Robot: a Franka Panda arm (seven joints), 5 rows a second.
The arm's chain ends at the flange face. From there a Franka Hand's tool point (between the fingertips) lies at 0.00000 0.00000 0.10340 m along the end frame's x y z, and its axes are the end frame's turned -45 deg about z.
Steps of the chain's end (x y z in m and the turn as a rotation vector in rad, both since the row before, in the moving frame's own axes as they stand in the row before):
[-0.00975, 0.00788, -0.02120, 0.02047, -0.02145, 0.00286]
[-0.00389, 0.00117, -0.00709, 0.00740, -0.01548, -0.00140]
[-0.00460, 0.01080, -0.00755, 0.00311, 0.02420, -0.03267]
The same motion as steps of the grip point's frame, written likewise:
[-0.01253, -0.00439, -0.02125, 0.02964, -0.00069, 0.00286]
[-0.00417, -0.00360, -0.00711, 0.01618, -0.00571, -0.00140]
[-0.00887, 0.00589, -0.00758, -0.01491, 0.01931, -0.03267]

